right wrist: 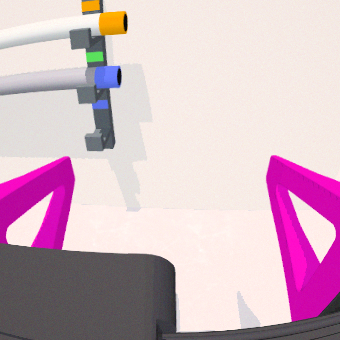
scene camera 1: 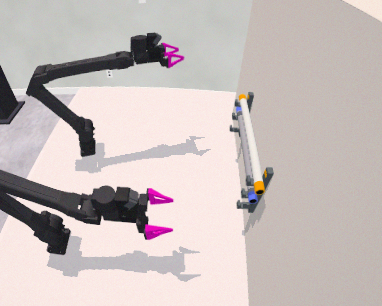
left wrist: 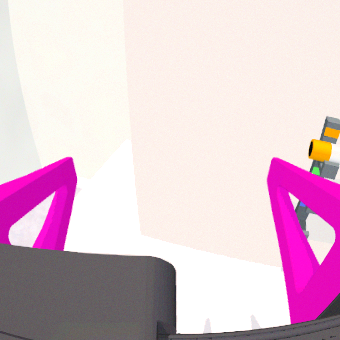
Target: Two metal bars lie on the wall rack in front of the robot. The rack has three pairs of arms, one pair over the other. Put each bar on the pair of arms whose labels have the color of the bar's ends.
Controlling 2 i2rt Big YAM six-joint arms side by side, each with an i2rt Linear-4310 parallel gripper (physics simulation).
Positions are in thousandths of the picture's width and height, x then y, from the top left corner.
Labels:
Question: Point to a wall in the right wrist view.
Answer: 601, 299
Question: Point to a wall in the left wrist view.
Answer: At 625, 290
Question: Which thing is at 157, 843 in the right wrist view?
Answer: My right gripper.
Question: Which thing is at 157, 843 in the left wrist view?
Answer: My left gripper.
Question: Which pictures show my right gripper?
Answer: The right wrist view and scene camera 1 only.

